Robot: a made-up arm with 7 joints.
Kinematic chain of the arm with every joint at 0, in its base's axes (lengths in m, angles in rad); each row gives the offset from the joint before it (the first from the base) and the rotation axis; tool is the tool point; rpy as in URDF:
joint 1: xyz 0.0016 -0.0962 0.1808 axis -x
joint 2: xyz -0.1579 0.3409 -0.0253 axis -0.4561 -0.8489 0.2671
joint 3: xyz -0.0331 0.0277 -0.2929 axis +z
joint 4: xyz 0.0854 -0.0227 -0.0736 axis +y
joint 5: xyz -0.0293 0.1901 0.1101 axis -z
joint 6: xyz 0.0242 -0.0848 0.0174 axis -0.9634 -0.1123 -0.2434
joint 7: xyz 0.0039 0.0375 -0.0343 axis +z
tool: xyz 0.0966 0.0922 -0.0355 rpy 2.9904 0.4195 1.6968
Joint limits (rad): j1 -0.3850..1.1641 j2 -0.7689..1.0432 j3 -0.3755..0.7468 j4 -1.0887..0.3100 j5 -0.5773..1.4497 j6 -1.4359..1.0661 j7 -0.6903..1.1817
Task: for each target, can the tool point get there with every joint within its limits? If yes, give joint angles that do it. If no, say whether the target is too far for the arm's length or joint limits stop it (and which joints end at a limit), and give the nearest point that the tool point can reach.
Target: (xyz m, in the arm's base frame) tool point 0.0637 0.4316 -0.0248
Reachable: yes | joints -0.0962 0.4712 0.1872 0.1933 0.8389 -0.5165 -0.0615
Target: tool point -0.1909 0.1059 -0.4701
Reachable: yes | joints 0.8596 0.0669 -0.0155 -0.4380 -0.1591 -0.5910 0.7385
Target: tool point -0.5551 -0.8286 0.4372
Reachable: no: joint limits stop it (at a limit: joint 1, joint 3, joint 4, joint 6, joint 7) | nearest point -0.1976 -0.4139 -0.1694 | short by 0.817 m
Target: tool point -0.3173 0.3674 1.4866
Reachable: no: too far | nearest point -0.2783 0.4280 0.4586 | short by 1.031 m
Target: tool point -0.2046 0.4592 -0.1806
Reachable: yes | joints 0.1784 -0.2779 0.4674 -0.9118 0.2554 0.2001 0.1474
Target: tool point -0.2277 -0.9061 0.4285
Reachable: no: joint limits stop it (at a limit: joint 1, joint 2, joint 3, joint 4, joint 6, joint 7) | nearest point -0.0768 -0.4142 -0.1112 | short by 0.746 m
